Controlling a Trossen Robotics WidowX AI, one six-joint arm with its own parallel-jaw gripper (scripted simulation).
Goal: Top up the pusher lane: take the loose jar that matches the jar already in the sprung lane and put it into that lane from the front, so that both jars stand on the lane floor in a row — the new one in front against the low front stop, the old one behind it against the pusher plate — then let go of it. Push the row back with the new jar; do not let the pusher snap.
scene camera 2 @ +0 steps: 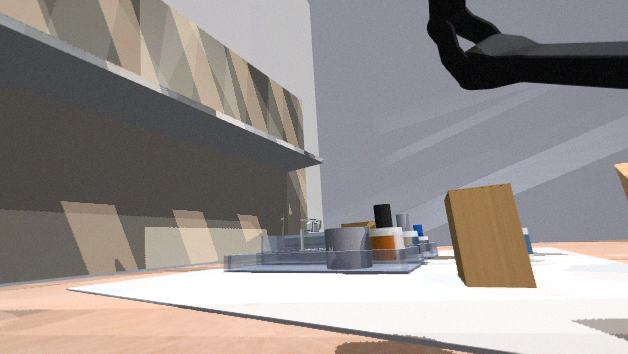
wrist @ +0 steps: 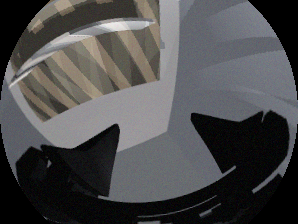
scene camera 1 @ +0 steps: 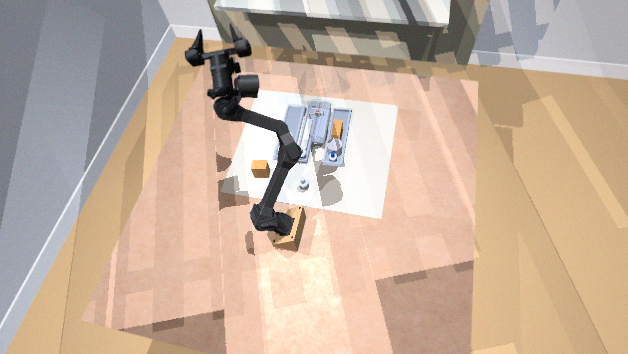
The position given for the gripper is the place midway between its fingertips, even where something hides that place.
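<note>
Nothing is held by the gripper [scene camera 1: 215, 26], which stands open; the wrist view [wrist: 156, 122] has it too.
</note>
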